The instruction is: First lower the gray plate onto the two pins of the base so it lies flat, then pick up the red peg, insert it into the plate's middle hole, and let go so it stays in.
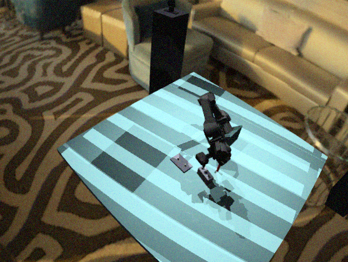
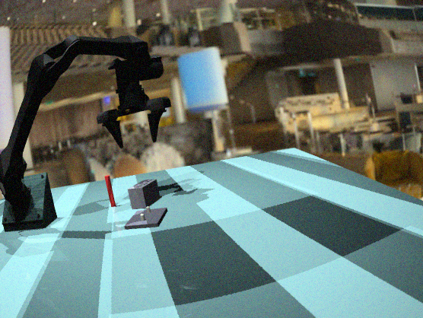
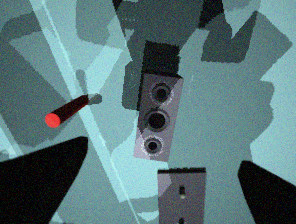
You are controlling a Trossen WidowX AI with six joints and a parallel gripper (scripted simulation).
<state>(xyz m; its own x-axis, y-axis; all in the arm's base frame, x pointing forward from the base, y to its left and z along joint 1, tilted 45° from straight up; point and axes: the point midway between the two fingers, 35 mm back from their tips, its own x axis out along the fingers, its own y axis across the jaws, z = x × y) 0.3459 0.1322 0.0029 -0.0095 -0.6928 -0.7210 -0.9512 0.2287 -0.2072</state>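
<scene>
My gripper tip is 10 cm above the gray plate and 1 cm to the left of it. Round my gripper tip: red peg: 10 cm below, 10 cm behind, 2 cm to the left; then flat base: 17 cm to the right, 13 cm below, 1 cm ahead.
</scene>
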